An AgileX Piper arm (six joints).
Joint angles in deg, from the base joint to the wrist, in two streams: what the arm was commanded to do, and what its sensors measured. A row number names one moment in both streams.
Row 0, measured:
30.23, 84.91, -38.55, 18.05, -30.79, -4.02
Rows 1 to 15, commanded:
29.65, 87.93, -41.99, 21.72, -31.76, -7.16
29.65, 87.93, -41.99, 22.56, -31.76, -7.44
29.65, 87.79, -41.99, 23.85, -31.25, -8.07
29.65, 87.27, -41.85, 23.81, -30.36, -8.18
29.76, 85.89, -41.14, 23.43, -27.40, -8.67
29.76, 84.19, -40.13, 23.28, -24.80, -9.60
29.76, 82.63, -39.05, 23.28, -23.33, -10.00
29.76, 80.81, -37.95, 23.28, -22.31, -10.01
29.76, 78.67, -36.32, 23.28, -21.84, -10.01
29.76, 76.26, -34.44, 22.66, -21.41, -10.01
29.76, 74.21, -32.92, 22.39, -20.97, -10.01
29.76, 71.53, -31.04, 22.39, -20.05, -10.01
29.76, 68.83, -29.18, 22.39, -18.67, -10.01
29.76, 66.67, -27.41, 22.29, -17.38, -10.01
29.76, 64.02, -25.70, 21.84, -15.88, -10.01
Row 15, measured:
30.07, 72.29, -31.51, 22.95, -20.31, -9.49
